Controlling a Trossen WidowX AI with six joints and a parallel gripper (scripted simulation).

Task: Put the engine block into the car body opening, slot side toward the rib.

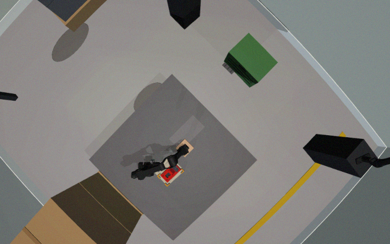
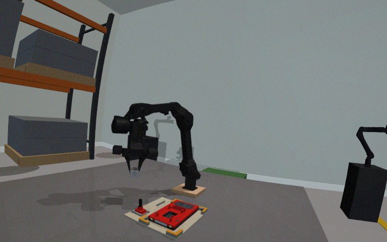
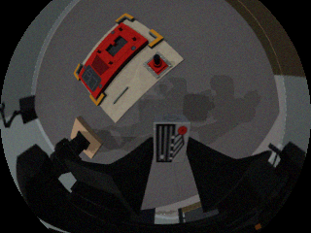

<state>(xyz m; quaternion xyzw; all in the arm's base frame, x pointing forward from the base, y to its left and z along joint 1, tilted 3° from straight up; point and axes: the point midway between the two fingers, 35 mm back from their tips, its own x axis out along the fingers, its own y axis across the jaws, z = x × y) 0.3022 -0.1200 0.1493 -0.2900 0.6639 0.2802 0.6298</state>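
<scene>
Now: gripper tip 10 cm to the right of the black post, 10 cm above it and 7 cm short of it. From my gripper tip the other things lie so: engine block 1 cm below.
</scene>
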